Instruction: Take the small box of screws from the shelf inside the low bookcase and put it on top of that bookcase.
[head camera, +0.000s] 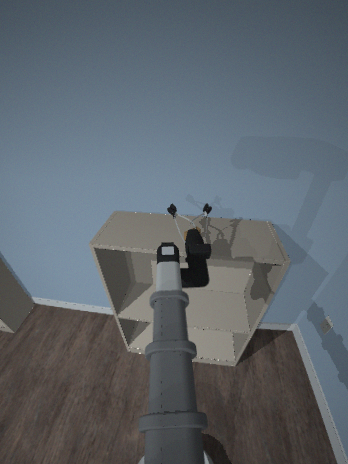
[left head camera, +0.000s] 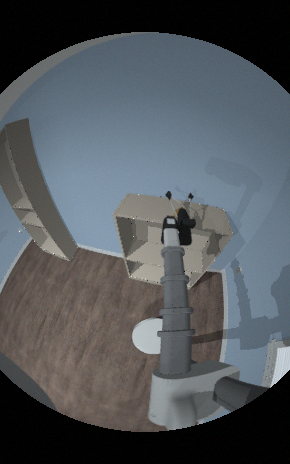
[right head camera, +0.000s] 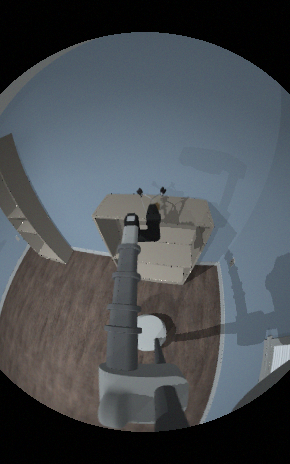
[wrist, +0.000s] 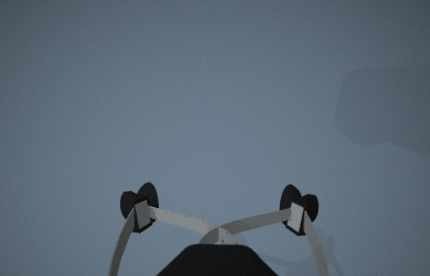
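Pixels of known places: gripper, fingertip midpoint: (head camera: 189, 205) (left head camera: 178, 192) (right head camera: 150, 187) (wrist: 219, 200); robot's base, link origin: (left head camera: 151, 334) (right head camera: 146, 331).
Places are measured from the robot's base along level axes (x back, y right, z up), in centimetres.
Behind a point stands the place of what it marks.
Observation:
The low bookcase (head camera: 134, 229) @[x -81.2, y -14.9, z 103.2 cm] (left head camera: 140, 205) @[x -80.9, y -15.0, z 103.2 cm] (right head camera: 116, 205) @[x -80.3, y -15.7, z 103.2 cm] stands against the blue wall, its front open. The small box of screws, an orange-brown box (head camera: 187, 235) (left head camera: 177, 212) @[x -69.2, y 8.4, z 107.4 cm] (right head camera: 158, 205) @[x -72.1, y 13.0, z 107.1 cm], shows as small patches beside the black gripper body, over the bookcase's top board; most of it is hidden. My gripper (head camera: 190, 209) @[x -76.1, y 8.7, z 117.5 cm] (left head camera: 179, 195) @[x -76.1, y 8.7, z 117.5 cm] (right head camera: 151, 191) @[x -76.1, y 8.7, z 117.5 cm] (wrist: 219, 200) @[x -76.1, y 8.7, z 117.5 cm] is open, with its fingers wide apart and no thing between them. It hangs above the top board, fingertips towards the wall. The box does not show in the wrist view.
My telescoping arm (head camera: 175, 380) @[x -18.2, y 0.5, z 120.8 cm] (left head camera: 175, 300) @[x -16.4, y -0.5, z 120.8 cm] (right head camera: 124, 300) @[x -15.5, y 0.5, z 120.8 cm] reaches across the front of the low bookcase. A second, taller bookcase (head camera: 14, 302) @[x -101.2, y -129.9, z 19.2 cm] (left head camera: 37, 175) @[x -107.8, y -129.0, z 129.9 cm] (right head camera: 30, 200) @[x -103.2, y -129.7, z 111.8 cm] stands to the left. The blue wall is close behind the low bookcase, and another wall is on the right.

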